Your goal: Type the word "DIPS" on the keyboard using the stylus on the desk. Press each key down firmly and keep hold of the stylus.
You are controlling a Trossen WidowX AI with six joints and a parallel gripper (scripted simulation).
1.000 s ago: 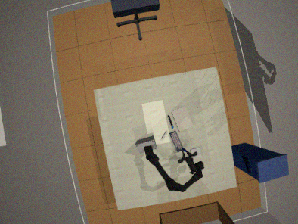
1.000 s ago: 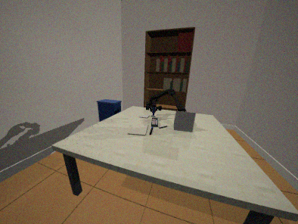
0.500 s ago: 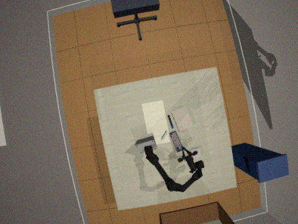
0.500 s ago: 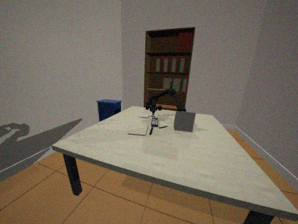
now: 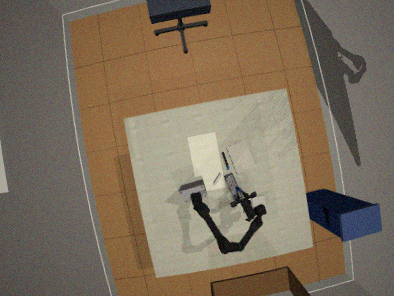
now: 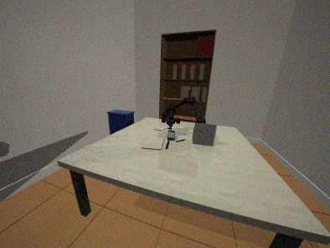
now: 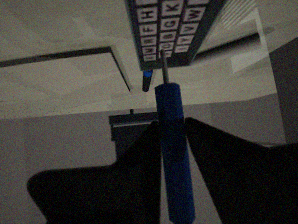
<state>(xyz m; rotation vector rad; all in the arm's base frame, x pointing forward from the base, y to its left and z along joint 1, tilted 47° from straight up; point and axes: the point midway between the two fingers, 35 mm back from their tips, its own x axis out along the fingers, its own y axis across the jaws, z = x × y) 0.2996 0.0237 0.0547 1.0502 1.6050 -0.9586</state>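
The blue-capped pen is 17 cm to the left of my gripper tip, 10 cm below it and 4 cm behind it. Also, from my gripper tip: blue stylus: 1 cm below; notebook: 21 cm to the left, 10 cm below, 8 cm ahead.
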